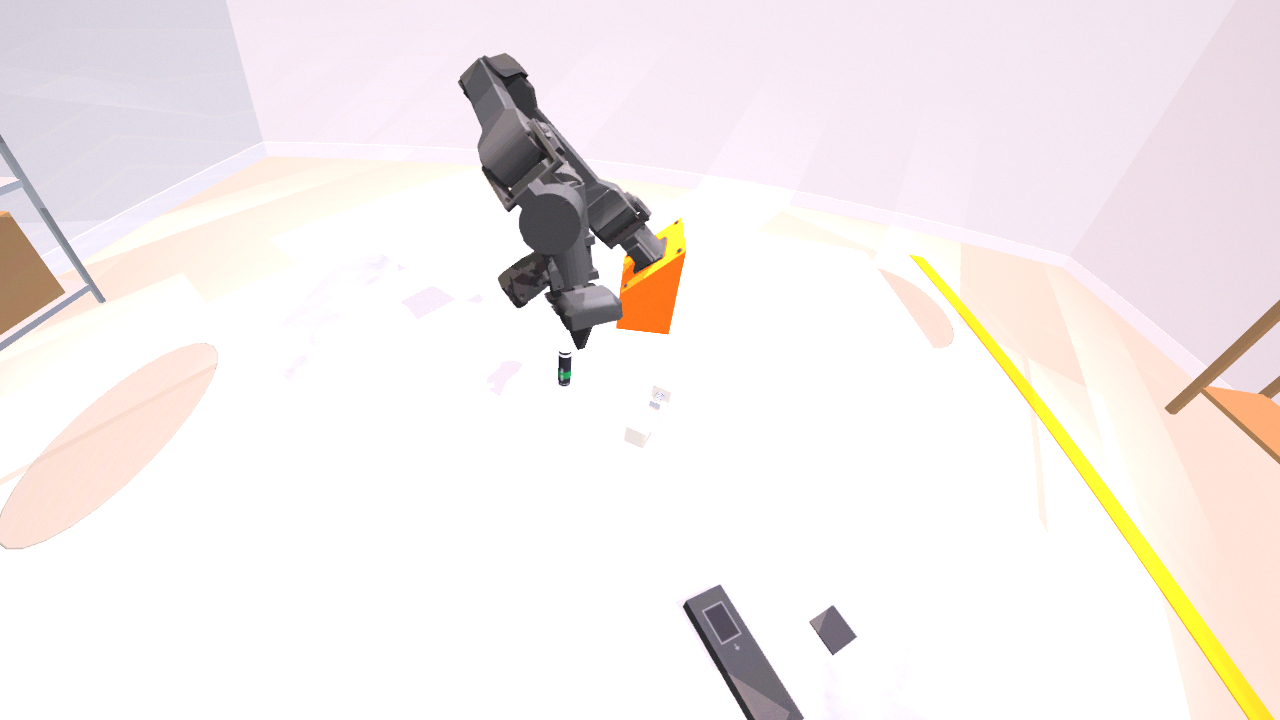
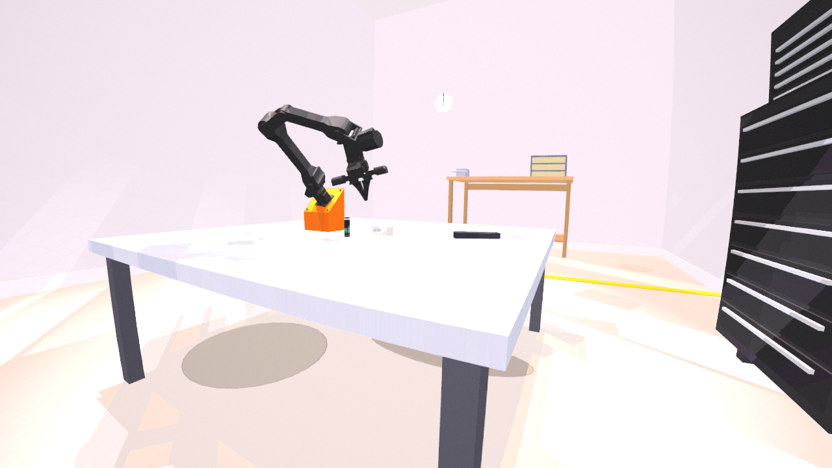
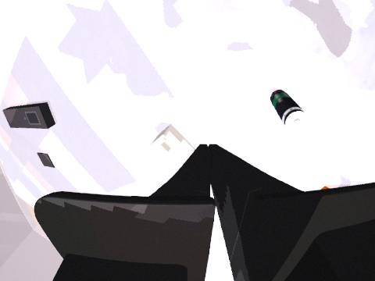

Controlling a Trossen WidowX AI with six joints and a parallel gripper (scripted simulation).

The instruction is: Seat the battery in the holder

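My gripper tip is now 60 mm past the battery, 30 mm to the left of it and 90 mm above it. Also, from my gripper tip: dark bar (310 mm ahead, 230 mm to the left, 110 mm below).
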